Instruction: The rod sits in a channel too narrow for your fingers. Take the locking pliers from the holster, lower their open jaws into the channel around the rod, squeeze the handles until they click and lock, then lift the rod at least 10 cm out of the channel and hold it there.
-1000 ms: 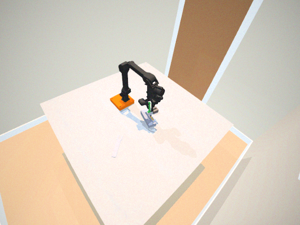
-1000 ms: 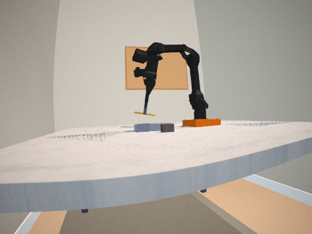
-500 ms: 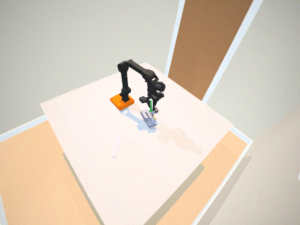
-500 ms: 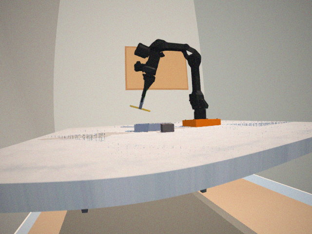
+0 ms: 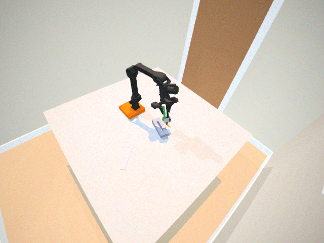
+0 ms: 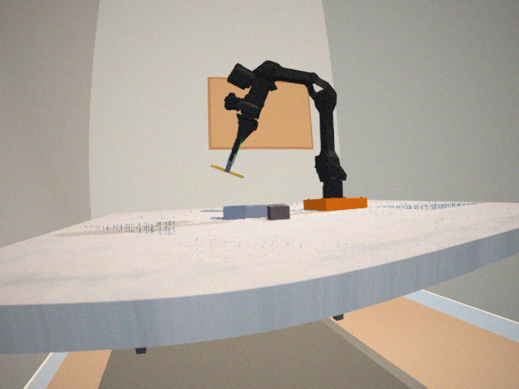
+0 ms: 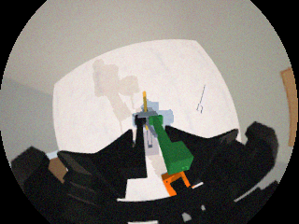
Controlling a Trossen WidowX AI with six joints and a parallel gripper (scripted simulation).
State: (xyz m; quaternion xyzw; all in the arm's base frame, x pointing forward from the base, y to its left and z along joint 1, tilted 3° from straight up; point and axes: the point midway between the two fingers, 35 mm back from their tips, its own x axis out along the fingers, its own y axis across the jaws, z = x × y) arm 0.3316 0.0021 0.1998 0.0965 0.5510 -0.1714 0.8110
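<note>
The black handle is 10 mm to the left of my gripper tip. The rest, counted from my gripper tip: pale blue channel block 200 mm below, 40 mm behind, 10 mm to the left; then yellow rod 80 mm below, 30 mm ahead, 10 mm to the right; then grey holster 210 mm below, 120 mm to the left, 60 mm behind.
</note>
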